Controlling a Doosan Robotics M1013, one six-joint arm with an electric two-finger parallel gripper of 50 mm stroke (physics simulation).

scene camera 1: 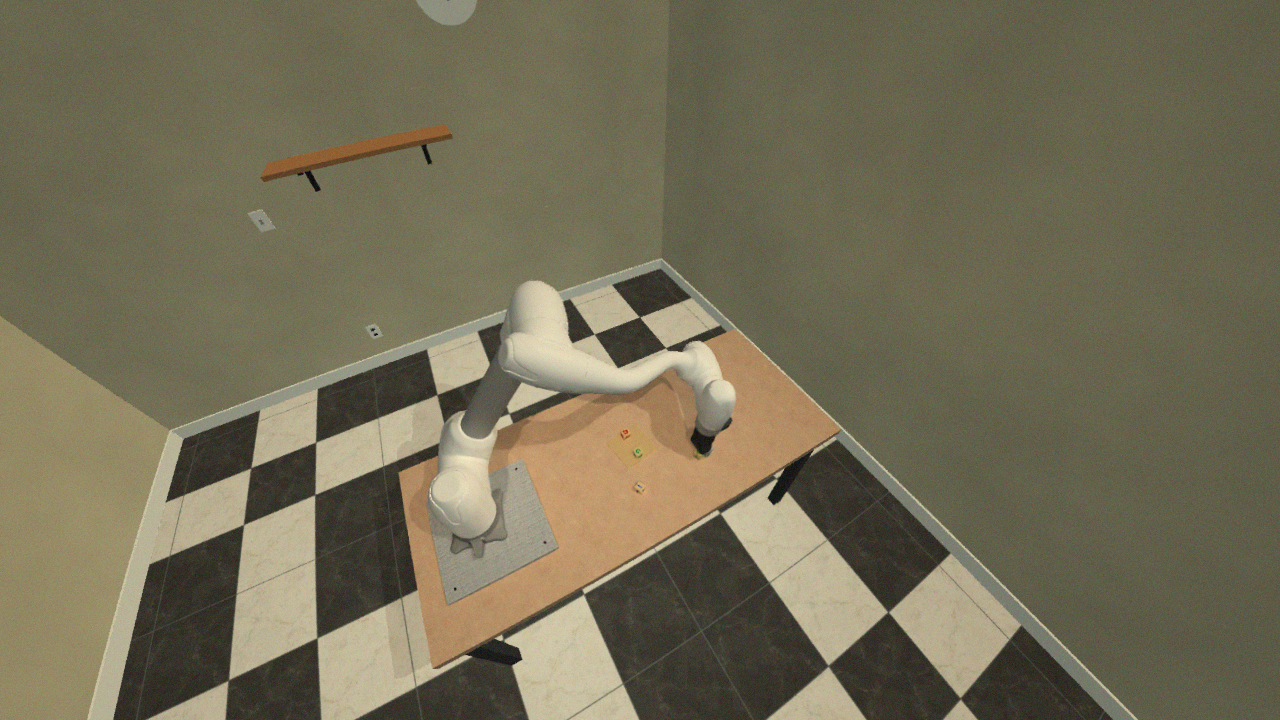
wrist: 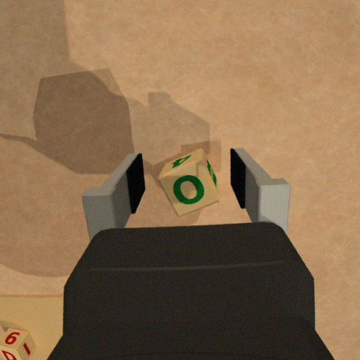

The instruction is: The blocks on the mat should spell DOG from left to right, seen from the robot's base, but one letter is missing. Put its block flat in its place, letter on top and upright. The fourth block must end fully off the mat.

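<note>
A light wooden block with a green O (wrist: 188, 189) (scene camera 1: 698, 455) lies on the table off the mat. In the wrist view its O faces the camera, a green 4 shows on the face above it, and it is turned askew to the fingers. My gripper (wrist: 186, 168) (scene camera 1: 703, 453) is open, its fingers on either side of the block with gaps. The mat (scene camera 1: 618, 449) (wrist: 35, 310) bears a red-lettered block (scene camera 1: 625, 433) (wrist: 16, 342), showing 6, D and 1 in the wrist view, and a green-marked block (scene camera 1: 638, 452). Another block (scene camera 1: 639, 488) lies off the mat. Its letter is too small to read.
The wooden table (scene camera 1: 581, 528) carries the grey base plate (scene camera 1: 528, 514) at the robot's foot. The arm (scene camera 1: 590, 368) reaches over the table beyond the mat. A wall shelf (scene camera 1: 358, 152) is at the back. Arm shadows fall around the O block.
</note>
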